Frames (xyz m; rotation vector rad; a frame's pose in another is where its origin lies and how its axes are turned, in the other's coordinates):
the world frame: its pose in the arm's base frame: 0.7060 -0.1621 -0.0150 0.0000 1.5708 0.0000
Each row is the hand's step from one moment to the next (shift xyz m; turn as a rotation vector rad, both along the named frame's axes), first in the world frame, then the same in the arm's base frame.
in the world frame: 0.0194 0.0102 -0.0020 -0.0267 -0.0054 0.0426
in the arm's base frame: -0.0020 0.0102 -0.0194 0.0426 -0.0054 0.0267
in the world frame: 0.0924 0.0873 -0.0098 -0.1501 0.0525 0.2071
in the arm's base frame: -0.0098 0.0873 -0.0924 0.2071 0.0525 0.1501
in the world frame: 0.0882 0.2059 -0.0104 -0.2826 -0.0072 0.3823
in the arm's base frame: -0.0104 0.2059 -0.0882 0.3823 -0.0072 0.2826
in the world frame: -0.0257 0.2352 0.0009 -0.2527 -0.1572 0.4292
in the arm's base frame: 0.0009 0.2352 0.0257 0.4292 -0.1572 0.2527
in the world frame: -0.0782 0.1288 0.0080 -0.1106 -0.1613 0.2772
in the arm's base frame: 0.0080 0.1288 0.0782 0.2772 -0.1613 0.1106
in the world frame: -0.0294 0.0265 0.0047 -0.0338 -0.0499 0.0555
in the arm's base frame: 0.0047 0.0265 0.0294 0.0555 -0.0499 0.0338
